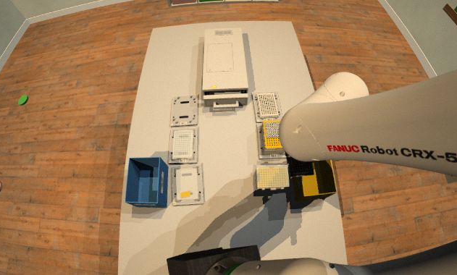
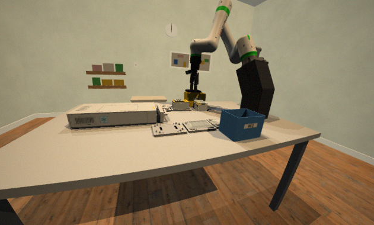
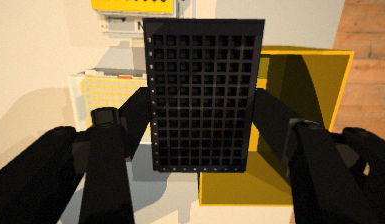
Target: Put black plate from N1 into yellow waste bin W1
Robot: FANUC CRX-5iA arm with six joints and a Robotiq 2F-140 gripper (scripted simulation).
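Now: the yellow waste bin W1 4 cm behind my hand, 7 cm to the right of it and 13 cm below it. The rest, counted from my hand: lidded plate 8 cm behind, 42 cm to the left, 15 cm below; yellow rack 12 cm ahead, 7 cm to the left, 11 cm below; black plate 2 cm below.
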